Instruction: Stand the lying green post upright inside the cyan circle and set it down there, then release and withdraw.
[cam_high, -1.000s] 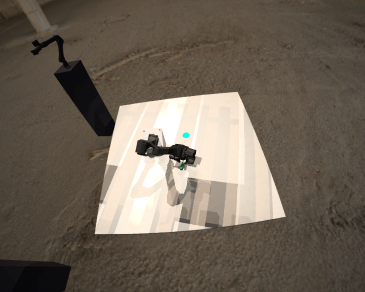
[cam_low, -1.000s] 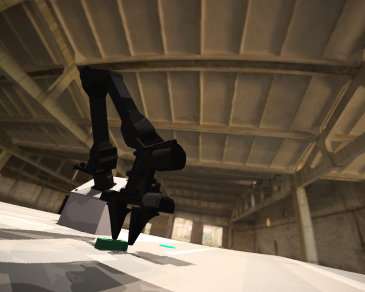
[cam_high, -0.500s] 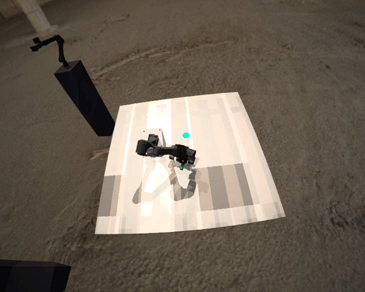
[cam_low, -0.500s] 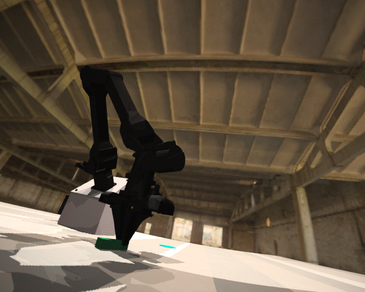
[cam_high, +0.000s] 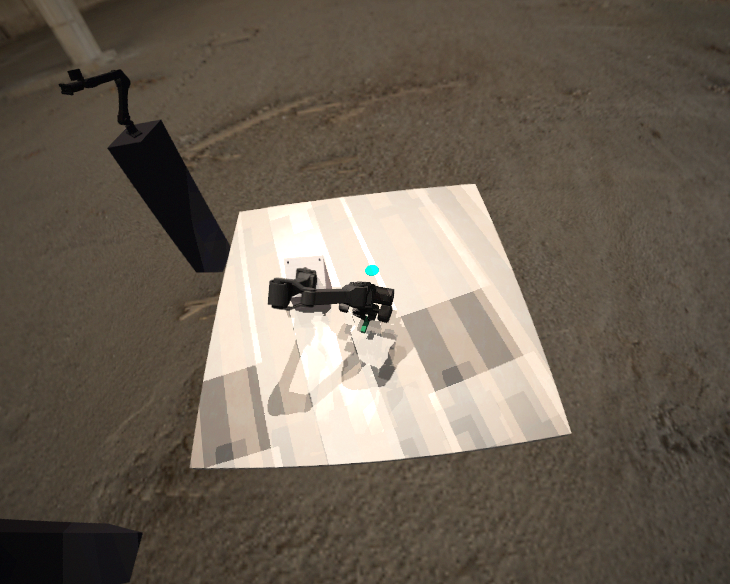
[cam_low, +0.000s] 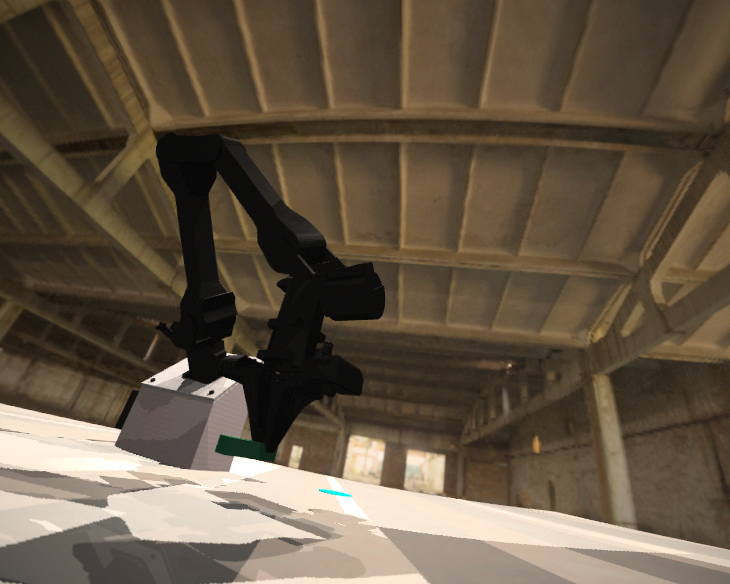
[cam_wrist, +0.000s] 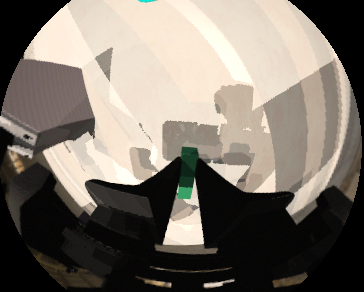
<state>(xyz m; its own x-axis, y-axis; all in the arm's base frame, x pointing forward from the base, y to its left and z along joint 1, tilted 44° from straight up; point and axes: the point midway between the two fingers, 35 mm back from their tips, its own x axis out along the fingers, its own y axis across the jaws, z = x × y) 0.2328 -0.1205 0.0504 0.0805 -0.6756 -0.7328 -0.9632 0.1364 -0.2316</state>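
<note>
Right now my gripper tip is 28 cm to the right of the cyan circle and 5 cm above it. Also, from my gripper tip: green post: 1 cm behind, 2 cm to the right.
</note>
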